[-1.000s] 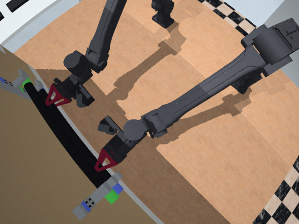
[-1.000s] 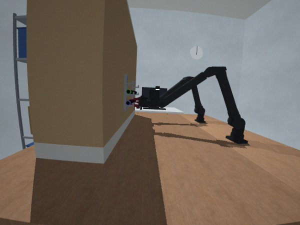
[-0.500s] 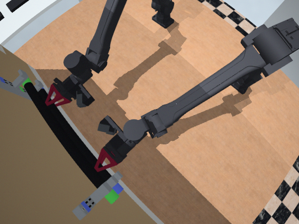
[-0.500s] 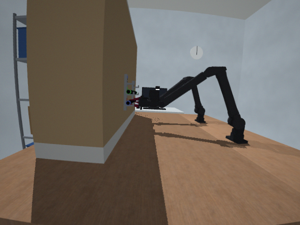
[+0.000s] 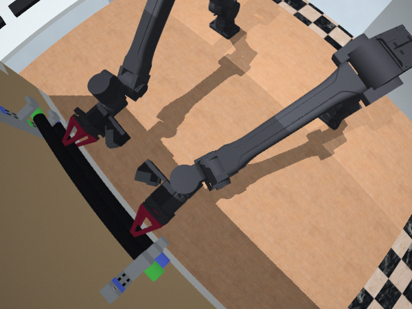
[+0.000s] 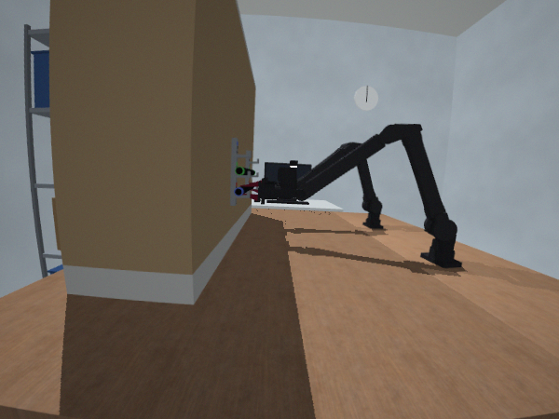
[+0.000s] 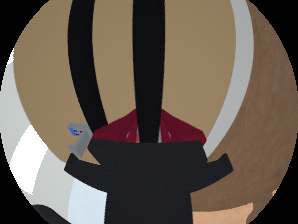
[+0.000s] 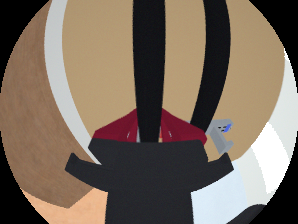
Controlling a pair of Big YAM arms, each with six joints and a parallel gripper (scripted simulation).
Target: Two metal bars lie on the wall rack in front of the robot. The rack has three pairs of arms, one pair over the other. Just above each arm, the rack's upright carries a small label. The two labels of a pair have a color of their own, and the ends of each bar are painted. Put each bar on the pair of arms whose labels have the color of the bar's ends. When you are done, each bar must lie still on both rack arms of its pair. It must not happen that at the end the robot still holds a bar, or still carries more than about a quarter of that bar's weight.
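My right hand is 150 mm to the right of the blue-ended bar. The rest, counted from my right hand: brown wall 230 mm above, 190 mm ahead, 170 mm to the left; then green-ended bar 150 mm to the left, 80 mm above.
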